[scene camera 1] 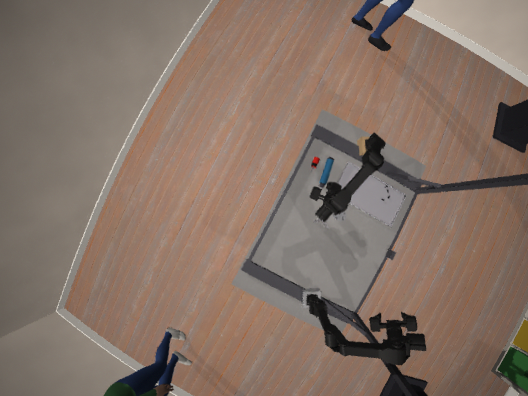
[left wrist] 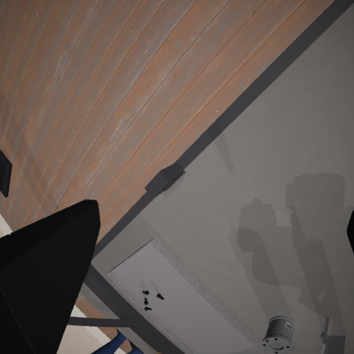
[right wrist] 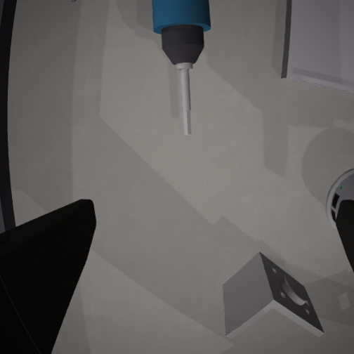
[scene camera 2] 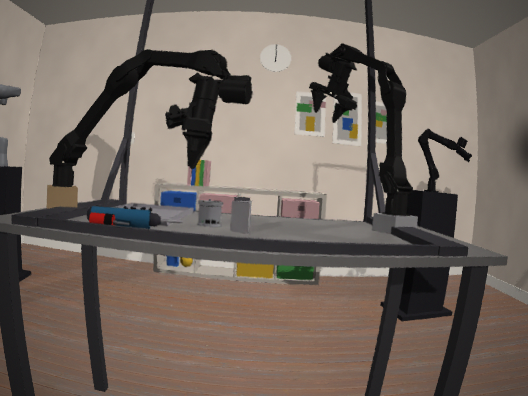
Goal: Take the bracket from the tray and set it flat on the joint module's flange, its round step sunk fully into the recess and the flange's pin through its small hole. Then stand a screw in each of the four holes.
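Places are measured from the left arm's base along level axes (x ahead, y left, z up), in metres.
Where they show: left gripper, fingertip midpoint: (scene camera 1: 390,312) (scene camera 2: 324,117); right gripper, fingertip midpoint: (scene camera 2: 191,167); left arm's base at its link origin: (scene camera 1: 311,299) (scene camera 2: 396,214); right arm's base at its link origin: (scene camera 1: 370,145) (scene camera 2: 61,186).
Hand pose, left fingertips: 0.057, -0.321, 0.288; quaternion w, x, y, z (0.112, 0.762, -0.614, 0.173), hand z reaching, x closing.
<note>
Things, the pixels of their centre, and the offset from my left fingertips, as dx, dy, dz.
- grey L-shaped bracket at the middle of its body: (scene camera 2: 247,216) +0.385, +0.271, -0.303
- grey round joint module at the middle of its body: (scene camera 2: 210,212) (scene camera 1: 339,215) +0.439, +0.166, -0.306
- pale tray at the middle of its body: (scene camera 2: 146,212) (scene camera 1: 370,194) +0.563, -0.034, -0.330
- blue screwdriver at the middle of its body: (scene camera 2: 132,218) (scene camera 1: 324,176) +0.664, +0.248, -0.318
- red object at the middle of its body: (scene camera 2: 109,222) (scene camera 1: 314,165) +0.733, +0.310, -0.321
The grey L-shaped bracket (scene camera 2: 241,216) (right wrist: 246,295) stands on the table outside the tray, beside the joint module; its round opening shows in the right wrist view. The grey round joint module (scene camera 2: 210,213) (left wrist: 280,331) (right wrist: 340,199) stands upright with no bracket on it; its pin cannot be made out. Several black screws (scene camera 1: 386,193) (left wrist: 146,301) are on the pale tray (scene camera 1: 372,207) (left wrist: 192,310) (right wrist: 322,40). My right gripper (scene camera 2: 194,164) (right wrist: 221,213) is open and empty, pointing down above the bracket's area. My left gripper (scene camera 1: 393,318) (scene camera 2: 326,115) (left wrist: 232,218) is open and empty, high up and away from the parts.
A blue screwdriver (scene camera 1: 327,171) (scene camera 2: 125,217) (right wrist: 182,15) lies beside the tray, its pale tip pointing towards the bracket side. A red object (scene camera 1: 315,162) (scene camera 2: 102,218) lies near it. A dark raised border (scene camera 1: 280,200) (left wrist: 240,102) runs around the table.
</note>
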